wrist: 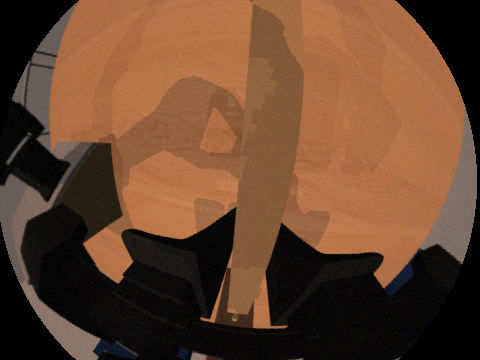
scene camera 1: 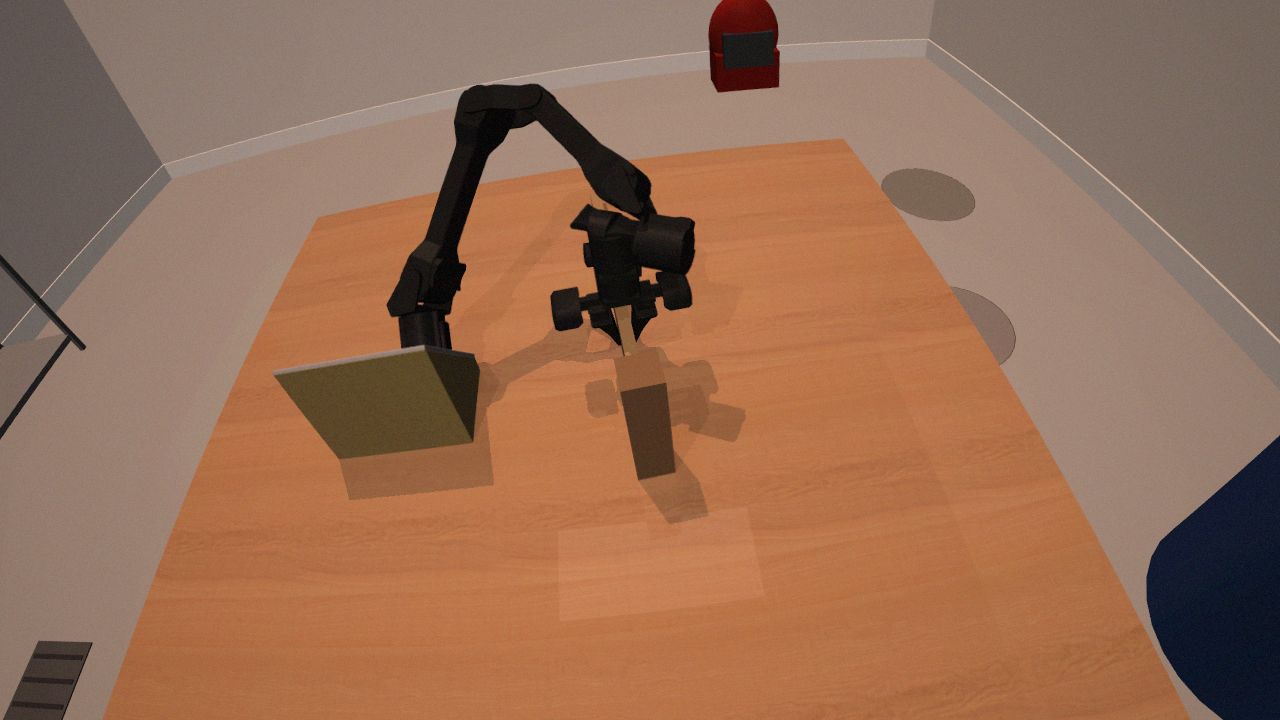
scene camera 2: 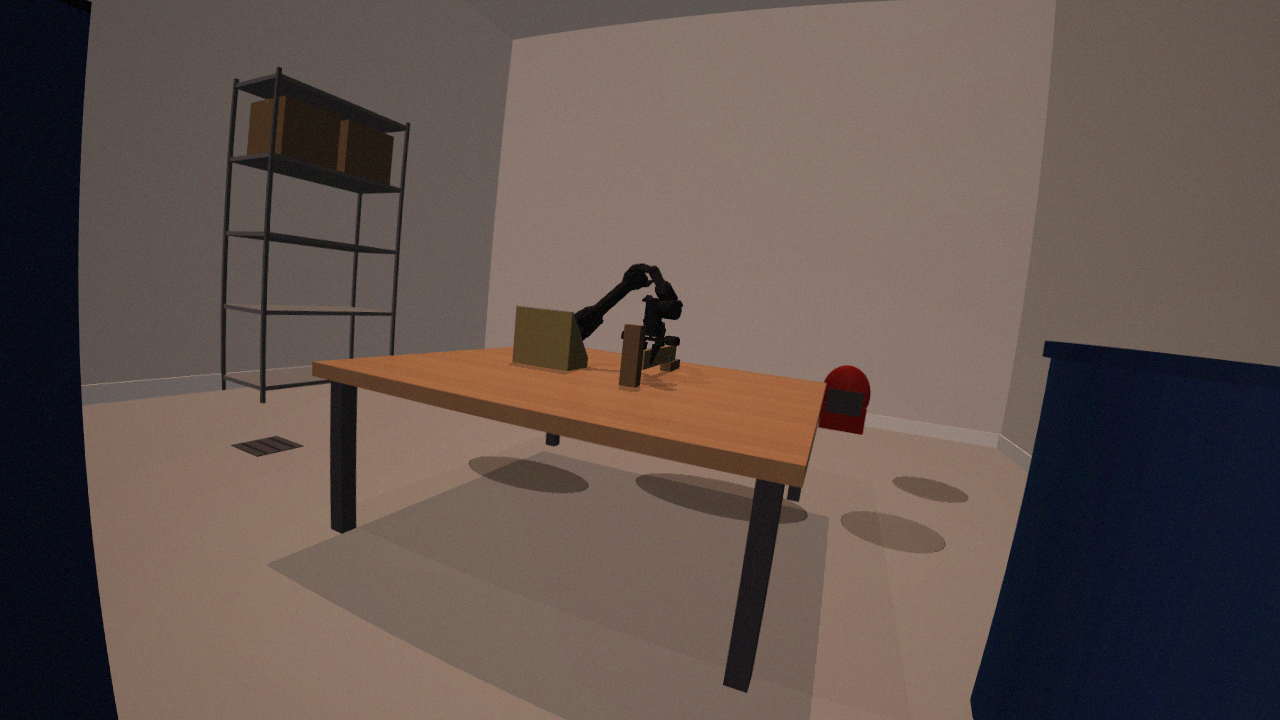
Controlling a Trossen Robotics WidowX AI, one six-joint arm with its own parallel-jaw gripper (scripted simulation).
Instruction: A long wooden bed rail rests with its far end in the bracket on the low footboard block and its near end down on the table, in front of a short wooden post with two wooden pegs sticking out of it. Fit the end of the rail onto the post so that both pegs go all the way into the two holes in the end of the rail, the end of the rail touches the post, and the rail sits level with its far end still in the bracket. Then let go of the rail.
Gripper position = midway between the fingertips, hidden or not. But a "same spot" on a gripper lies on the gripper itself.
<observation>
my gripper: wrist; scene camera 1; scene camera 2 647,364
same spot on my gripper: (scene camera 1: pixel 641 313) = (wrist: pixel 286 321)
</observation>
